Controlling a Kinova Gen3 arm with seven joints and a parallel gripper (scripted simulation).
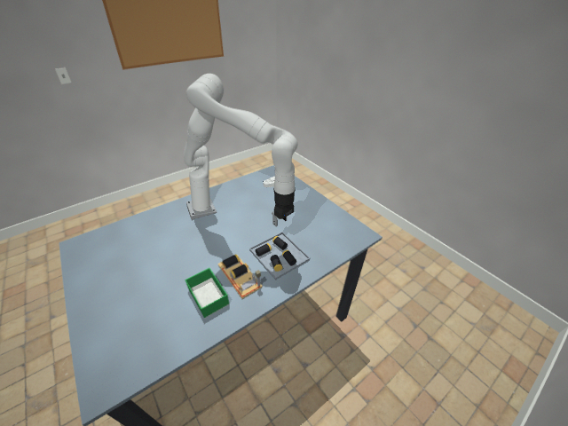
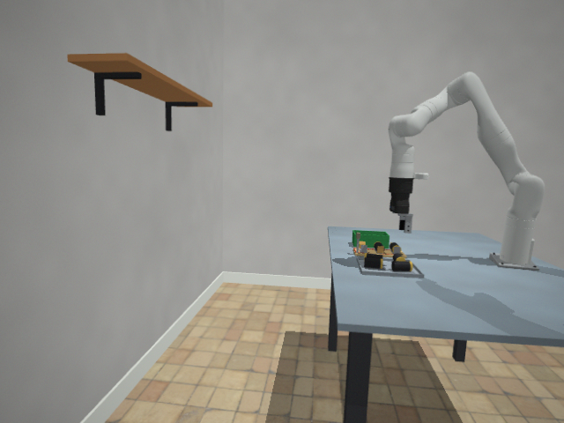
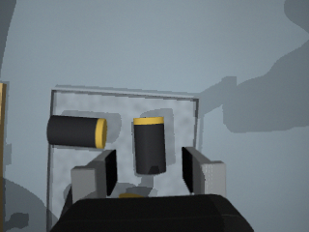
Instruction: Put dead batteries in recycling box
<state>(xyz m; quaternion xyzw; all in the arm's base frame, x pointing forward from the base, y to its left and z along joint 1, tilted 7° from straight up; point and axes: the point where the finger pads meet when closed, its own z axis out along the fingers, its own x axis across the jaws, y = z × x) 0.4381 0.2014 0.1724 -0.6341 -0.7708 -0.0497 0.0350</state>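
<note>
Now: the grey tray 40 mm ahead of my hand, 30 mm to the right of it and 150 mm below it. Also, from my hand: green recycling box (90 mm ahead, 370 mm to the right, 140 mm below).
</note>
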